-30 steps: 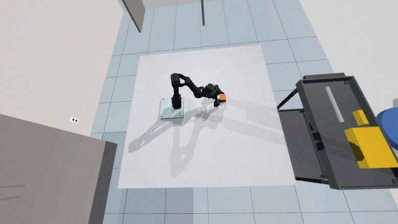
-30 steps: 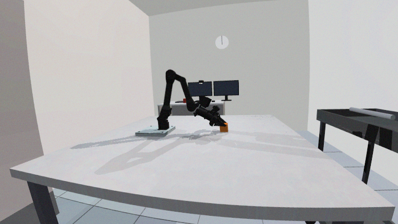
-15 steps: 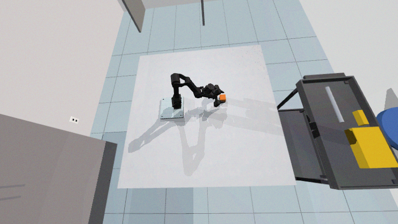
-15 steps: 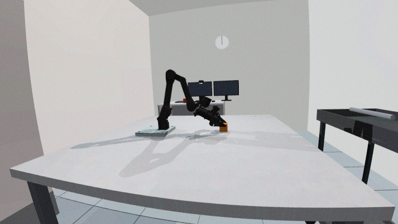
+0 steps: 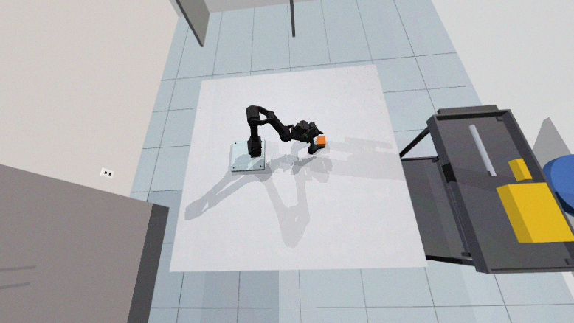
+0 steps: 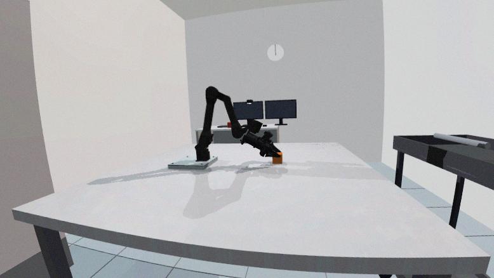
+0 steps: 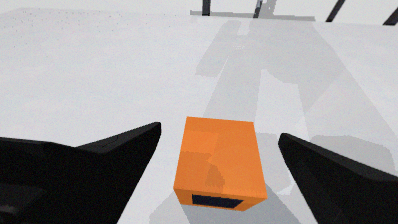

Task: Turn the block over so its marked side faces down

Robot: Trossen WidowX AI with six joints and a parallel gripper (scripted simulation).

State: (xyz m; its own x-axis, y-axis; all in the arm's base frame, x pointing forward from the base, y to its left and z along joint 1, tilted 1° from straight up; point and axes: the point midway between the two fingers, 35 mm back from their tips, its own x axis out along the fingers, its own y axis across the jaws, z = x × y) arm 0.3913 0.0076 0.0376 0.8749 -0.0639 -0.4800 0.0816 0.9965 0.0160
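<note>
Now: the orange block 30 mm behind my gripper tip and 20 mm below it.
</note>
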